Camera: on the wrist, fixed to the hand. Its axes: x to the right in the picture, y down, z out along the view.
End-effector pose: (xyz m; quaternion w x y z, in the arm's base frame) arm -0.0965 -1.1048 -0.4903 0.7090 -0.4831 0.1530 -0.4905
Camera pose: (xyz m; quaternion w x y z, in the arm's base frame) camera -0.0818 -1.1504 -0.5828 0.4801 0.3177 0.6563 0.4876
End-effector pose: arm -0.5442 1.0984 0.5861 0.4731 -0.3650 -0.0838 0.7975
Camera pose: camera -0.5687 1.0589 0.4929 0.6840 0.3172 -0.5376 -0.3775
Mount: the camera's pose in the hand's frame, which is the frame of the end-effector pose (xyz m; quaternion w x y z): 0.0216 0.0829 -0.0592 0.0482 0.0607 0.3122 0.9469
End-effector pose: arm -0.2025 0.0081 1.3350 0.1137 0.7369 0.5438 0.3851
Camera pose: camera -0.1818 -0.0193 1.4333 0.5737 -0.4371 0.6127 -0.3233
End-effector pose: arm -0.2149 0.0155 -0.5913 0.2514 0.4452 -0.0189 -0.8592
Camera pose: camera -0.1449 -0.0552 -0.6221 0.8045 0.2871 -0.3961 0.3368
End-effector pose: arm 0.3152 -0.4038 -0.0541 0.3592 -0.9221 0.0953 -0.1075
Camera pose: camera 0.3119 -0.5073 -0.0654 0.1453 0.1012 0.9833 0.0413
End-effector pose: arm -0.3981 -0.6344 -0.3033 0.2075 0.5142 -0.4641 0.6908
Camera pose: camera -0.5004 -0.6280 -0.3217 0.5304 0.6177 0.4025 -0.4185
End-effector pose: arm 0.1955 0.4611 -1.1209 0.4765 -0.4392 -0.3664 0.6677
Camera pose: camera 0.2214 0.4630 -1.2218 0.4682 0.5476 -0.5875 -0.3685
